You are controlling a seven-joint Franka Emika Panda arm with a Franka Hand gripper.
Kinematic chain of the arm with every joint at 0, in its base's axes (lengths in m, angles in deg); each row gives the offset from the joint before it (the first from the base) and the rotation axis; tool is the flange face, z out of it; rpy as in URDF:
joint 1: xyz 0 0 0.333 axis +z
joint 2: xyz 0 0 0 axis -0.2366 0.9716 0
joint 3: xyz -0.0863 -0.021 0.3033 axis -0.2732 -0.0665 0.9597
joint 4: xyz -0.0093 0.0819 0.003 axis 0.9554 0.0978 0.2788
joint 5: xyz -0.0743 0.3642 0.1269 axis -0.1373 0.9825 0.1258
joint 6: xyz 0 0 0 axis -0.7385 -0.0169 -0.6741
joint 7: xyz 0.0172 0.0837 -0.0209 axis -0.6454 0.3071 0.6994
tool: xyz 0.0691 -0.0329 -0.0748 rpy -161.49 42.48 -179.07
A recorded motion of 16 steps. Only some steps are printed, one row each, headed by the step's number.
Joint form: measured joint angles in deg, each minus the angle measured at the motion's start. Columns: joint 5, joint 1, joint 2, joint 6, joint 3, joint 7, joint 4.
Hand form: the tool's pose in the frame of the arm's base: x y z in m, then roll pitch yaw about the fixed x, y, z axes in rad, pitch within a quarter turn. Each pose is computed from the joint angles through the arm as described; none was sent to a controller.
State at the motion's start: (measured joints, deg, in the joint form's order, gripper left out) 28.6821 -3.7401 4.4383 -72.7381 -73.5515 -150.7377 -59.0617
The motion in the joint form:
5: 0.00 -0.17 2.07 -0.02 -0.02 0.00 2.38
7: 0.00 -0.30 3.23 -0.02 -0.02 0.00 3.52
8: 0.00 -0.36 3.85 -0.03 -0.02 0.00 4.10
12: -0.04 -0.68 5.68 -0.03 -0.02 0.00 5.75
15: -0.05 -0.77 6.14 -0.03 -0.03 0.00 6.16
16: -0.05 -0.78 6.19 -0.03 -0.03 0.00 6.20
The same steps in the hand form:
5: 0.4380 0.1485 0.3619 -3.1015 -0.0195 -0.7675
7: 0.4445 0.1496 0.3612 -3.1002 -0.0167 -0.7693
8: 0.4478 0.1503 0.3606 -3.0998 -0.0151 -0.7701
12: 0.4575 0.1508 0.3580 -3.1003 -0.0099 -0.7747
15: 0.4600 0.1507 0.3573 -3.1004 -0.0085 -0.7762
16: 0.4602 0.1507 0.3572 -3.1005 -0.0083 -0.7764

